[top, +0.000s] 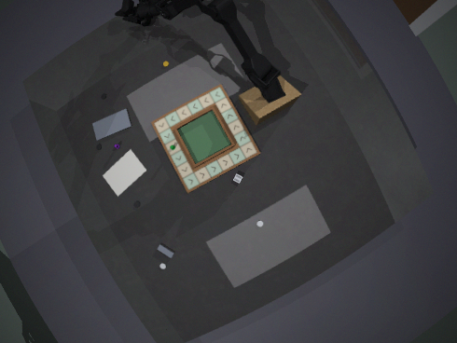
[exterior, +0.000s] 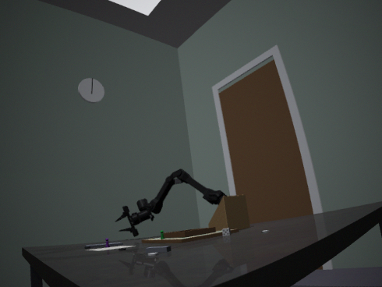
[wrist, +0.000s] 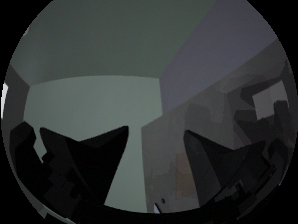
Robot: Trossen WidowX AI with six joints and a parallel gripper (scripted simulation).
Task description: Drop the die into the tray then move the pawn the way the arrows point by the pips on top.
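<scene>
The white die is 77 cm to the left of my gripper tip, 14 cm behind it and 7 cm below it. Also, from my gripper tip: purple pawn (47 cm to the left, 21 cm ahead, 7 cm below); then yellow disc (26 cm to the left, 8 cm below, 8 cm behind); then grey card (38 cm to the left, 20 cm ahead, 8 cm below).
</scene>
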